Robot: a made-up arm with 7 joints. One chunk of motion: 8 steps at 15 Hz.
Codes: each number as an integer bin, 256 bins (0 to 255) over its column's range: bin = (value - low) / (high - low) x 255, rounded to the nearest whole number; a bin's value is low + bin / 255 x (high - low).
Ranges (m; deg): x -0.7..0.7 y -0.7..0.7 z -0.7..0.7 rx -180..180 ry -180..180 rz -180..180
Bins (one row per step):
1: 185 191 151 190 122 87
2: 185 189 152 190 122 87
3: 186 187 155 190 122 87
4: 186 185 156 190 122 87
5: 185 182 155 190 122 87
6: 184 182 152 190 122 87
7: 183 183 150 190 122 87
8: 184 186 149 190 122 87
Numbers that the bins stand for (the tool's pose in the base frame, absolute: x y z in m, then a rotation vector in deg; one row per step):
1: 0.3157 0.3486 0.1290 88.24 -7.76 -57.18
2: 0.3157 0.3376 0.1345 88.24 -7.76 -57.18
3: 0.3212 0.3267 0.1510 88.24 -7.76 -57.18
4: 0.3212 0.3157 0.1565 88.24 -7.76 -57.18
5: 0.3157 0.2992 0.1510 88.24 -7.76 -57.18
6: 0.3102 0.2992 0.1345 88.24 -7.76 -57.18
7: 0.3047 0.3047 0.1235 88.24 -7.76 -57.18
8: 0.3102 0.3212 0.1180 88.24 -7.76 -57.18

